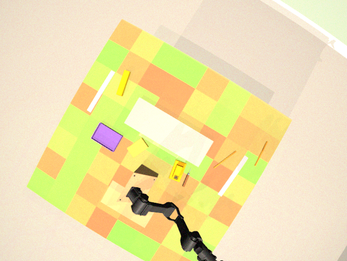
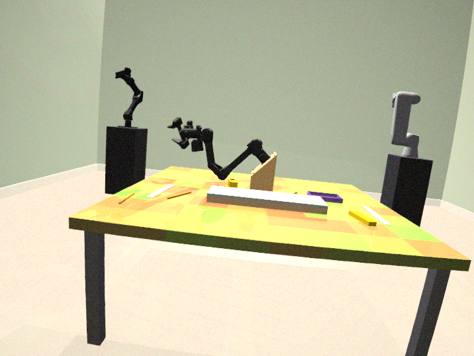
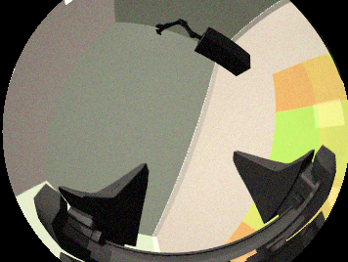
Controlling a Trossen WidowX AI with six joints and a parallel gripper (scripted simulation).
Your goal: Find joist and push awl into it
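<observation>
The stud finder lies 26 cm ahead of my gripper tip, 43 cm to the left of it and 21 cm below it. From my gripper tip the other things lie so: awl: 28 cm ahead, 36 cm to the left, 24 cm below; purple tray: 21 cm ahead, 91 cm to the left, 24 cm below; yellow bar: 55 cm ahead, 101 cm to the left, 24 cm below.
</observation>
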